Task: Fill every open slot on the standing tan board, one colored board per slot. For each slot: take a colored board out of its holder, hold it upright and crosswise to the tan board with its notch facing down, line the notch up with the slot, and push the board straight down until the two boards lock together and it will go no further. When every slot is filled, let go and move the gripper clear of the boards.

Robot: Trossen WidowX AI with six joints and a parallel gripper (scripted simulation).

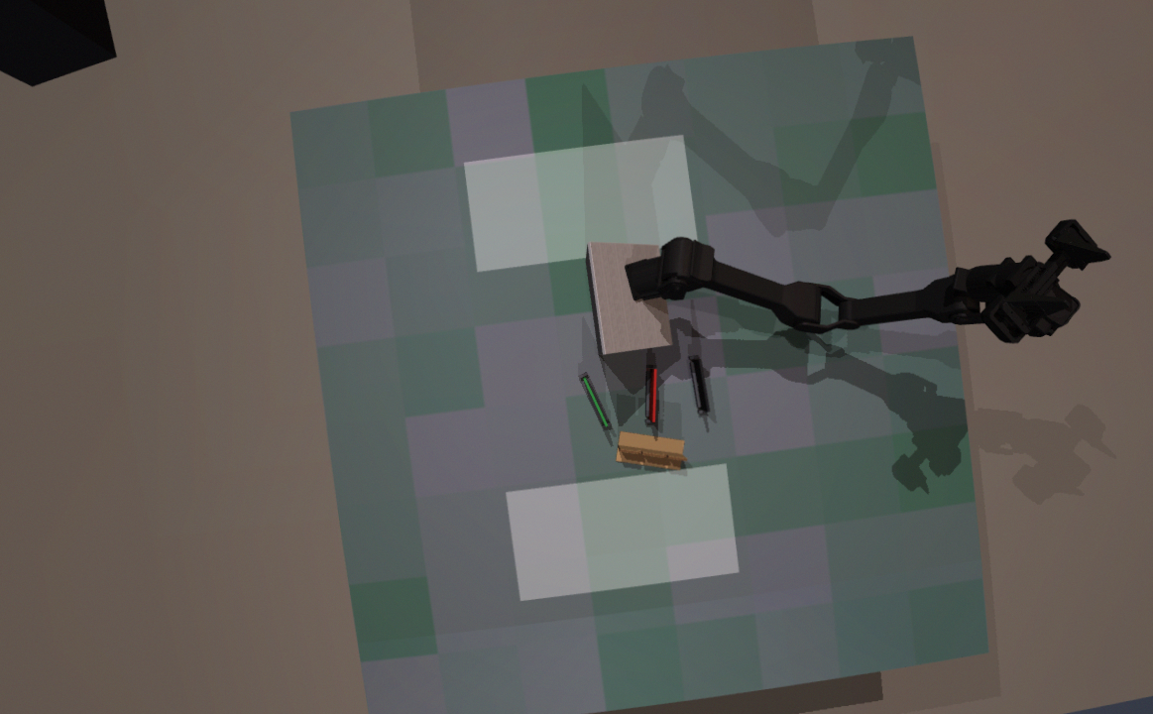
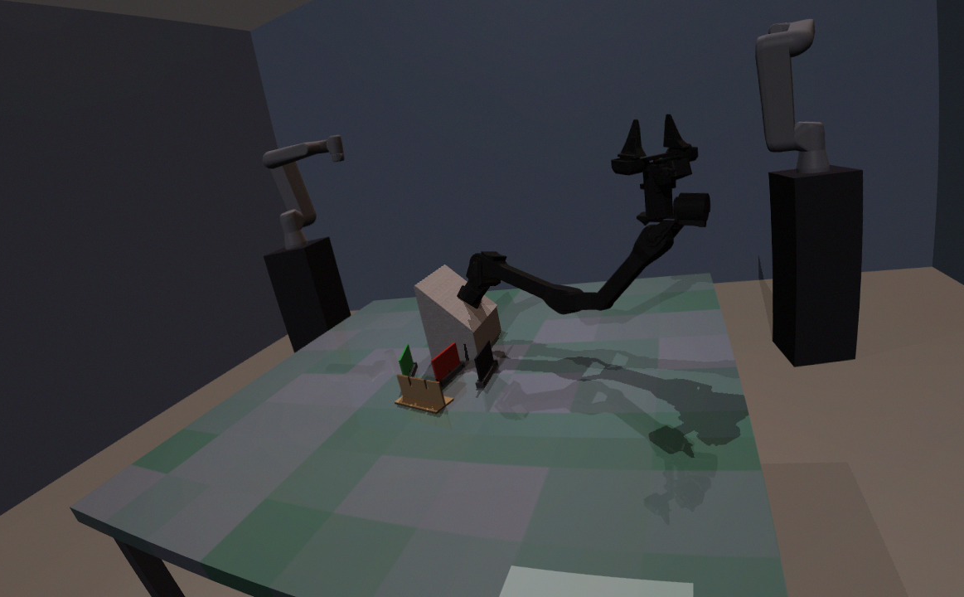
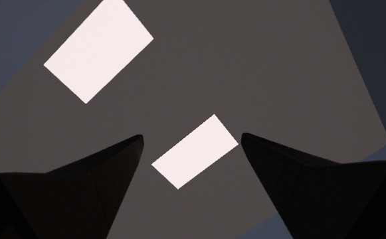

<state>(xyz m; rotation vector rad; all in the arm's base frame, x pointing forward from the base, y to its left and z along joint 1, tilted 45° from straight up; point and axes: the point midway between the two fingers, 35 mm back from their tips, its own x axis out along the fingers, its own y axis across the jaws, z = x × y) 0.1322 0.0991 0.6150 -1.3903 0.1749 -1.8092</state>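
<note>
The green board is 640 mm to the right of my gripper tip, 480 mm below it and 10 mm ahead of it. From my gripper tip the other things lie so: red board: 530 mm to the right, 480 mm below, 30 mm ahead; tan board: 560 mm to the right, 480 mm below, 140 mm ahead; black board: 480 mm below, 430 mm to the right, 40 mm ahead.
</note>
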